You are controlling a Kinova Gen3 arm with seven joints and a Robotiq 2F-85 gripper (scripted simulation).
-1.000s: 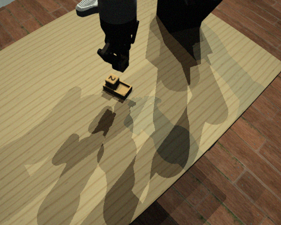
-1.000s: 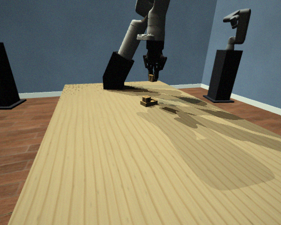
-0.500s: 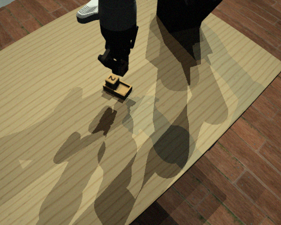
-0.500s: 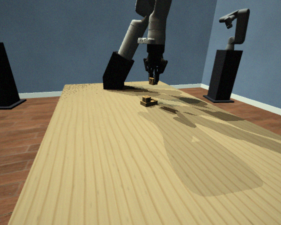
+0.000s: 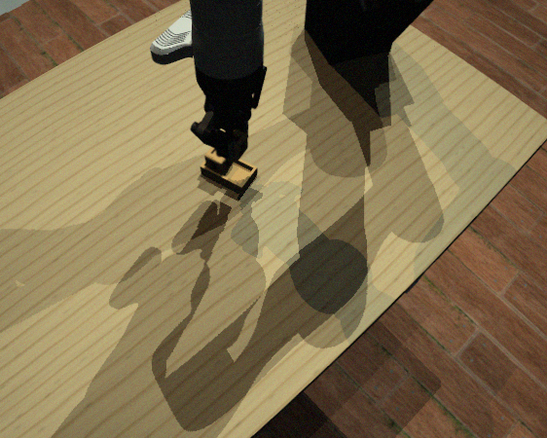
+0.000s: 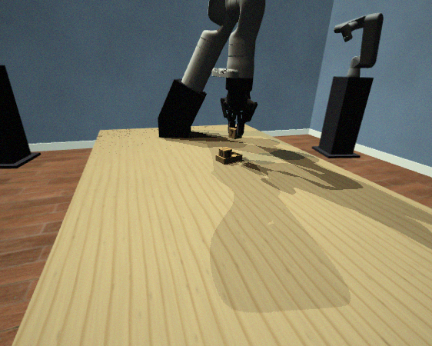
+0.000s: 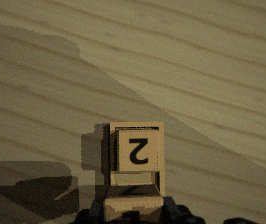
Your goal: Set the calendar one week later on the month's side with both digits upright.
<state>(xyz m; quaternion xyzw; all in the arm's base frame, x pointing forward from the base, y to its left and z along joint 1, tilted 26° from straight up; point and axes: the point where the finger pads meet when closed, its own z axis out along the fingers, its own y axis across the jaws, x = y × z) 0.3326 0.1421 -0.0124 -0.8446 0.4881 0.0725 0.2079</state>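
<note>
Now: the cube 10 mm ahead of my hand, 30 mm to the right of it and 70 mm below it. Also, from my hand: wooden tray (20 mm to the right, 90 mm below).
</note>
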